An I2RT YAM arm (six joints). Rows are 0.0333 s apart.
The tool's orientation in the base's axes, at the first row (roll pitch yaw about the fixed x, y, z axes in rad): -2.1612, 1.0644, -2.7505
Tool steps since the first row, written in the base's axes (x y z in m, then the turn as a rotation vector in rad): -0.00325, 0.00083, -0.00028, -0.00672, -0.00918, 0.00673; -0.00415, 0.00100, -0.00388, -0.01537, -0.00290, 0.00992; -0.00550, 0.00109, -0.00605, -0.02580, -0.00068, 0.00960; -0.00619, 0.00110, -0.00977, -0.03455, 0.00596, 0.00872; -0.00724, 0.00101, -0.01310, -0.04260, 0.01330, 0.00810; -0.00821, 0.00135, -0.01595, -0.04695, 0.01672, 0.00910; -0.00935, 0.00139, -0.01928, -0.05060, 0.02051, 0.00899; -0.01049, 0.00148, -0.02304, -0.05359, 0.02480, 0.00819; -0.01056, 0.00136, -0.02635, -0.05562, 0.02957, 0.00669; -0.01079, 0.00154, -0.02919, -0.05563, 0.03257, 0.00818; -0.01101, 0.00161, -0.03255, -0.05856, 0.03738, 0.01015
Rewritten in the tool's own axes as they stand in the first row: 0.00155, -0.00072, -0.00290, -0.00117, -0.01307, -0.00162; 0.00507, 0.00045, -0.00272, -0.00125, -0.01335, -0.01277; 0.00756, 0.00077, -0.00322, 0.00330, -0.01626, -0.02198; 0.01112, 0.00196, -0.00275, 0.00676, -0.01467, -0.03232; 0.01452, 0.00275, -0.00260, 0.00956, -0.01231, -0.04260; 0.01738, 0.00372, -0.00277, 0.01000, -0.01200, -0.04819; 0.02080, 0.00457, -0.00277, 0.01104, -0.01063, -0.05317; 0.02458, 0.00564, -0.00268, 0.01228, -0.00829, -0.05774; 0.02753, 0.00684, -0.00177, 0.01362, -0.00484, -0.06167; 0.03008, 0.00802, -0.00129, 0.01177, -0.00307, -0.06383; 0.03310, 0.00933, -0.00059, 0.01047, -0.00140, -0.06941
